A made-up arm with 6 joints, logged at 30 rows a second.
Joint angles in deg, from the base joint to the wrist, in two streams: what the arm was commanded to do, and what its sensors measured. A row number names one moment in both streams.
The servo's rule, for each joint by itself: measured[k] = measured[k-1] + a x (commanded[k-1-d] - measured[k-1]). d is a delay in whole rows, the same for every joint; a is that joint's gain. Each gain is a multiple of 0.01, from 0.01 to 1. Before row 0 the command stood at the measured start. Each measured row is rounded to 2 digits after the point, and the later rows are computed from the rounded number. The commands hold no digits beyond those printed.
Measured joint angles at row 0:
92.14, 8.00, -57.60, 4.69, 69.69, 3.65
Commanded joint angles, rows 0 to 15:
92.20, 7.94, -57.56, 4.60, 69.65, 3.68
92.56, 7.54, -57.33, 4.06, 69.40, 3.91
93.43, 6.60, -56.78, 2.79, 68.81, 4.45
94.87, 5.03, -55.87, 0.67, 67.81, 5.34
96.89, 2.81, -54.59, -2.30, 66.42, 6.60
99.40, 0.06, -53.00, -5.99, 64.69, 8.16
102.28, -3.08, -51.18, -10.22, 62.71, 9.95
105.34, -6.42, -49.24, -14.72, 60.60, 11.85
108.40, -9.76, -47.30, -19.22, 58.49, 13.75
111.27, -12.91, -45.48, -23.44, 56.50, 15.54
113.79, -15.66, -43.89, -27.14, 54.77, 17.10
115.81, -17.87, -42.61, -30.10, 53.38, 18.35
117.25, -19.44, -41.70, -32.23, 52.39, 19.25
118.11, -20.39, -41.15, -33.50, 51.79, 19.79
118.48, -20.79, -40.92, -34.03, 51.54, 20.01
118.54, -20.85, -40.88, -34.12, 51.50, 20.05
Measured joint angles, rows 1 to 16:
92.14, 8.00, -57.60, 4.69, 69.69, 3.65
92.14, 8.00, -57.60, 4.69, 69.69, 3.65
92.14, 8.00, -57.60, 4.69, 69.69, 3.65
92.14, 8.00, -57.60, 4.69, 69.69, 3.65
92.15, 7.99, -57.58, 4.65, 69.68, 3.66
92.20, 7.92, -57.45, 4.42, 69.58, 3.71
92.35, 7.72, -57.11, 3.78, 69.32, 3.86
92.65, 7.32, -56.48, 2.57, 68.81, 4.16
93.16, 6.64, -55.52, 0.67, 68.00, 4.65
93.91, 5.65, -54.23, -1.93, 66.87, 5.35
94.91, 4.34, -52.67, -5.16, 65.46, 6.27
96.16, 2.73, -50.92, -8.89, 63.81, 7.39
97.63, 0.86, -49.07, -12.92, 62.00, 8.66
99.27, -1.21, -47.24, -17.02, 60.13, 10.04
101.01, -3.38, -45.53, -20.97, 58.31, 11.45
102.79, -5.55, -44.04, -24.53, 56.63, 12.83
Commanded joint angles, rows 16 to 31:
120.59, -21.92, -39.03, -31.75, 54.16, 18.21
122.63, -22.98, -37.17, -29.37, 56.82, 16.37
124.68, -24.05, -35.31, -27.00, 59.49, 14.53
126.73, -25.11, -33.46, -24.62, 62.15, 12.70
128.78, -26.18, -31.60, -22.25, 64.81, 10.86
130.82, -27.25, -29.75, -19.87, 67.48, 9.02
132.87, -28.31, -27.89, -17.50, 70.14, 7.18
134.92, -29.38, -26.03, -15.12, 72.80, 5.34
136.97, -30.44, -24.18, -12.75, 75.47, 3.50
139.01, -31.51, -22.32, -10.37, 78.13, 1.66
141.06, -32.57, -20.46, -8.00, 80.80, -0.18
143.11, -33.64, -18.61, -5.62, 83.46, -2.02
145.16, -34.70, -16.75, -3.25, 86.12, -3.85
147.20, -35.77, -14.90, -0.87, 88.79, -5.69
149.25, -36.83, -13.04, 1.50, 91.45, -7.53
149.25, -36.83, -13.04, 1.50, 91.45, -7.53
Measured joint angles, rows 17 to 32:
104.53, -7.63, -42.85, -27.53, 55.19, 14.11
106.16, -9.54, -41.98, -29.86, 54.03, 15.25
107.64, -11.23, -41.44, -31.49, 53.18, 16.20
108.95, -12.67, -41.15, -32.52, 52.61, 16.97
110.35, -14.06, -40.07, -32.22, 53.14, 17.22
111.82, -15.40, -38.59, -31.11, 54.39, 17.05
113.36, -16.70, -36.92, -29.51, 56.12, 16.55
114.96, -17.96, -35.16, -27.60, 58.17, 15.78
116.62, -19.19, -33.34, -25.51, 60.43, 14.80
118.32, -20.40, -31.51, -23.31, 62.83, 13.64
120.07, -21.59, -29.66, -21.04, 65.32, 12.35
121.85, -22.76, -27.81, -18.73, 67.86, 10.95
123.66, -23.91, -25.96, -16.40, 70.45, 9.46
125.50, -25.05, -24.10, -14.05, 73.06, 7.90
127.37, -26.18, -22.24, -11.69, 75.69, 6.28
129.26, -27.30, -20.39, -9.32, 78.33, 4.62

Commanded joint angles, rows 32 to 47:
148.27, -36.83, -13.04, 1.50, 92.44, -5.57
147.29, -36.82, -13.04, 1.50, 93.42, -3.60
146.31, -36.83, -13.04, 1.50, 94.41, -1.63
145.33, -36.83, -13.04, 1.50, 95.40, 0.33
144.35, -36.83, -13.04, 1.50, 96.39, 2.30
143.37, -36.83, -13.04, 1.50, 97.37, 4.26
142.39, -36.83, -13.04, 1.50, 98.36, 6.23
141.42, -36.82, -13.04, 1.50, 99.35, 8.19
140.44, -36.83, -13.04, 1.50, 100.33, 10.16
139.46, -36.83, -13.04, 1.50, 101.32, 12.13
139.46, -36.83, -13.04, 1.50, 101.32, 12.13
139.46, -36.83, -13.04, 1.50, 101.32, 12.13
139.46, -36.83, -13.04, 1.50, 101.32, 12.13
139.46, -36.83, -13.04, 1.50, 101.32, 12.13
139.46, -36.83, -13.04, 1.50, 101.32, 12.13
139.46, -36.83, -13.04, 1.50, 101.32, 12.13
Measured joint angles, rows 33 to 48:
131.17, -28.41, -18.53, -6.95, 80.98, 2.93
133.09, -29.51, -16.68, -4.58, 83.64, 1.21
135.03, -30.61, -14.82, -2.21, 86.30, -0.54
136.74, -31.54, -13.91, -0.76, 88.05, -1.94
138.12, -32.33, -13.47, 0.12, 89.54, -2.67
139.22, -33.00, -13.25, 0.66, 90.86, -2.86
140.07, -33.57, -13.14, 0.99, 92.07, -2.61
140.70, -34.06, -13.09, 1.19, 93.20, -2.02
141.14, -34.48, -13.06, 1.31, 94.28, -1.16
141.41, -34.83, -13.05, 1.38, 95.33, -0.08
141.53, -35.13, -13.04, 1.43, 96.36, 1.18
141.52, -35.38, -13.04, 1.46, 97.38, 2.58
141.39, -35.60, -13.04, 1.48, 98.38, 4.10
141.16, -35.78, -13.04, 1.49, 99.38, 5.71
140.96, -35.94, -13.04, 1.49, 100.04, 6.99
140.78, -36.07, -13.04, 1.49, 100.48, 8.02

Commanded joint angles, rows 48 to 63:
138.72, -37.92, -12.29, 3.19, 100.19, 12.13
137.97, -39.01, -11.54, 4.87, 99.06, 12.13
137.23, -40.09, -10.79, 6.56, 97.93, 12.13
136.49, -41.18, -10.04, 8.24, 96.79, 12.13
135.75, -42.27, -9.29, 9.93, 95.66, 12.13
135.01, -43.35, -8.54, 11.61, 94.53, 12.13
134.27, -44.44, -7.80, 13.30, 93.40, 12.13
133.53, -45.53, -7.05, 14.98, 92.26, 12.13
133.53, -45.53, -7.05, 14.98, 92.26, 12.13
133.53, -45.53, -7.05, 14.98, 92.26, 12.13
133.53, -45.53, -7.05, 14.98, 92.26, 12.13
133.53, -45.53, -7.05, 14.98, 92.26, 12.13
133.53, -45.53, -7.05, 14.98, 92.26, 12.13
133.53, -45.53, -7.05, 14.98, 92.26, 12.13
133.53, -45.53, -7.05, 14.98, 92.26, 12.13
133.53, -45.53, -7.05, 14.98, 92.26, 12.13
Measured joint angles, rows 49 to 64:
140.62, -36.18, -13.04, 1.49, 100.77, 8.84
140.48, -36.28, -13.04, 1.49, 100.96, 9.50
140.36, -36.36, -13.04, 1.49, 101.08, 10.03
140.25, -36.43, -13.04, 1.49, 101.16, 10.45
140.07, -36.65, -12.66, 2.15, 100.83, 10.79
139.82, -37.00, -12.09, 3.21, 100.23, 11.06
139.51, -37.46, -11.43, 4.52, 99.45, 11.27
139.15, -38.02, -10.72, 5.97, 98.55, 11.44
138.74, -38.66, -9.99, 7.51, 97.57, 11.58
138.29, -39.36, -9.25, 9.11, 96.54, 11.69
137.81, -40.12, -8.51, 10.74, 95.47, 11.78
137.30, -40.93, -7.77, 12.39, 94.38, 11.85
136.85, -41.62, -7.40, 13.40, 93.66, 11.91
136.45, -42.21, -7.22, 14.02, 93.18, 11.95
136.10, -42.71, -7.13, 14.39, 92.87, 11.99
135.79, -43.13, -7.09, 14.62, 92.66, 12.02

